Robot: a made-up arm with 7 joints.
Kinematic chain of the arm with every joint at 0, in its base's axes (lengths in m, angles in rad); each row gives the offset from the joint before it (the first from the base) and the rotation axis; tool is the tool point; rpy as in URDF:
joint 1: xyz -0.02 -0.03 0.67 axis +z
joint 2: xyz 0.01 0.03 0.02 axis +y
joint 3: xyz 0 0 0.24 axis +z
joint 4: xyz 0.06 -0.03 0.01 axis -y
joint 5: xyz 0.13 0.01 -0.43 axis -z
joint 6: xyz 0.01 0 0.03 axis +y
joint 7: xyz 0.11 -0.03 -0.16 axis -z
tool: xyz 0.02 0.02 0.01 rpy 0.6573 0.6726 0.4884
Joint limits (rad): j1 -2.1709..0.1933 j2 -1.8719..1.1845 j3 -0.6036..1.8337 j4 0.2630..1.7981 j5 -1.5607..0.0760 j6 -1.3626..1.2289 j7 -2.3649..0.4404
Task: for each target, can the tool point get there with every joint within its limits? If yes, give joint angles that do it. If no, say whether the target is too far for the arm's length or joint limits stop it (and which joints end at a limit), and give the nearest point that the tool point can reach.
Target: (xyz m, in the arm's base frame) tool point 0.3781 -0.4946 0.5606
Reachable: yes | joints -1.2960 0.7221 0.3820 0.8577 -0.2676 -1.0891 -0.1498
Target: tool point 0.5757 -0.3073 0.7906
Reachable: yes | joints -1.8986 -0.7290 1.4115 0.9483 -0.3886 0.5720 -0.4107
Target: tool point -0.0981 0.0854 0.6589
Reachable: no: joint limits stop it (at a limit: joint 3, joint 4, joint 5, joint 6) | nearest point -0.2021 0.2391 0.6217 | short by 0.189 m
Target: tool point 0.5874 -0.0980 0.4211
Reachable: yes | joints -0.4468 0.7784 0.1552 1.0151 -0.7450 -0.4862 -1.7001
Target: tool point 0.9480 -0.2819 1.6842
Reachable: no: too far | nearest point 0.5765 -0.1852 1.2905 | short by 0.550 m
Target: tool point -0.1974 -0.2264 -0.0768
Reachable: no: joint limits stop it (at a limit: joint 1, joint 2, joint 7) | nearest point -0.1865 -0.2344 0.1026 | short by 0.180 m
